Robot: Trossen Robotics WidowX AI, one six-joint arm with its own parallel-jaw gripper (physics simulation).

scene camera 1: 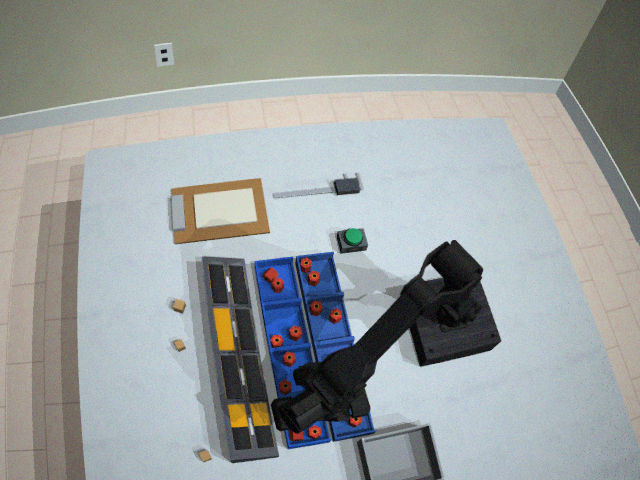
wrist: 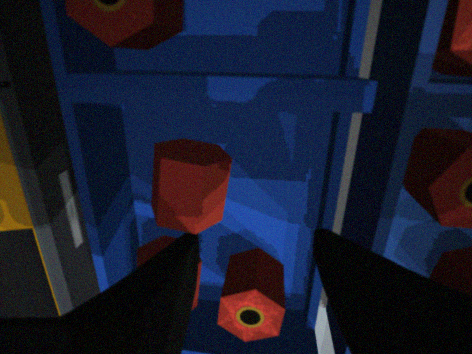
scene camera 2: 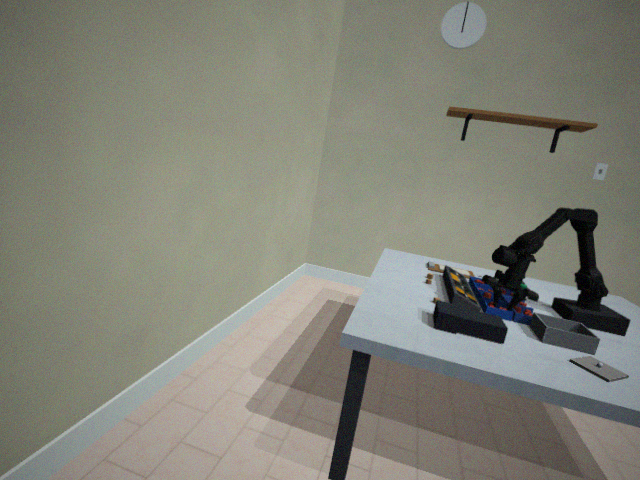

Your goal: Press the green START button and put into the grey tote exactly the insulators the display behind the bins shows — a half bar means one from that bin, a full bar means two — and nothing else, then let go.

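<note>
The green START button [scene camera 1: 353, 236] sits on a dark box beyond the blue bins [scene camera 1: 283, 302]. The display [scene camera 1: 227, 353] shows a full yellow bar in the second row's left window and half bars in both fourth-row windows. My gripper [wrist: 256, 241] [scene camera 2: 506, 305] is open and empty, low over the left column's end bin; the arm hides it in scene camera 1. In the wrist view, one red insulator [wrist: 251, 300] stands below and between the fingertips, another [wrist: 192, 187] lies beyond the left fingertip, and a third [wrist: 150, 248] is partly behind that finger. The grey tote [scene camera 1: 435, 452] [scene camera 2: 566, 338] shows no insulators in its visible part.
A clipboard [scene camera 1: 262, 206] and a caliper-like tool [scene camera 1: 346, 186] lie beyond the bins. Small wooden blocks [scene camera 1: 178, 305] [scene camera 1: 178, 344] [scene camera 1: 204, 455] lie behind the display. A black box [scene camera 2: 469, 323] and a flat plate with a knob [scene camera 2: 586, 363] rest near the table's edge.
</note>
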